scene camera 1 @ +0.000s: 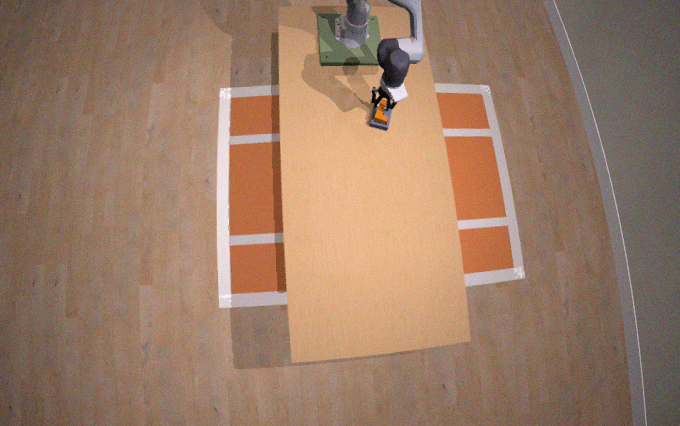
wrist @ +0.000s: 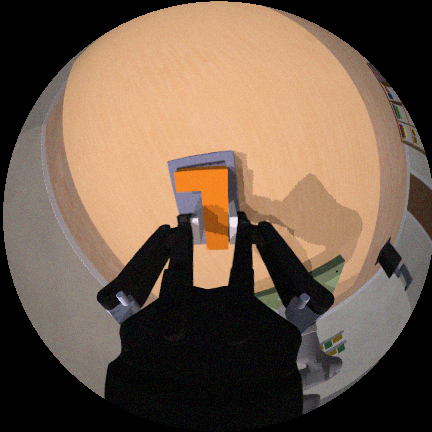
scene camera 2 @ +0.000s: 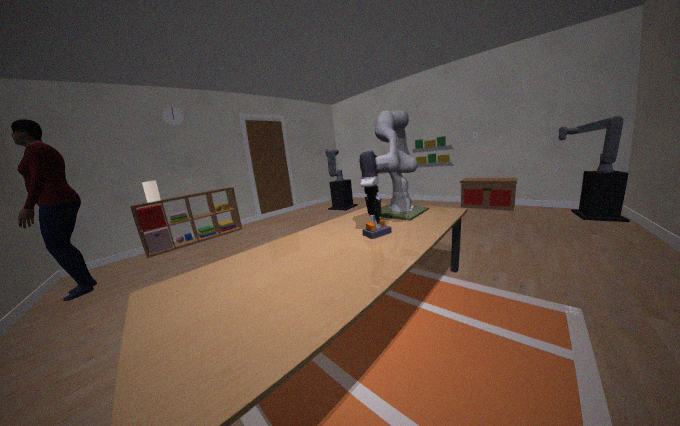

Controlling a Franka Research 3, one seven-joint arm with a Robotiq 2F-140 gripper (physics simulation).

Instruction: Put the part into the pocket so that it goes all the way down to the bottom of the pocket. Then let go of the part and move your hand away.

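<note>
The orange L-shaped part (scene camera 1: pixel 381 116) (scene camera 2: pixel 370 226) (wrist: pixel 215 187) is over the blue-grey pocket block (scene camera 1: pixel 379 126) (scene camera 2: pixel 377 233) (wrist: pixel 231 159), which stands on the table. A dark strip of the pocket opening shows along the far edge of the part in the wrist view. The part stands up above the block's top. How deep its underside sits is hidden. My gripper (scene camera 1: pixel 383 99) (scene camera 2: pixel 373 222) (wrist: pixel 216 206) is shut on the long arm of the part, one pale fingertip on each side, close above the block.
The wooden table (scene camera 1: pixel 371 225) (scene camera 2: pixel 240 311) (wrist: pixel 200 90) carries the block. The arm's green base plate (scene camera 1: pixel 328 57) (scene camera 2: pixel 419 211) (wrist: pixel 330 275) is behind the block. A person (scene camera 2: pixel 50 185) is at the far left of the room, away from the table.
</note>
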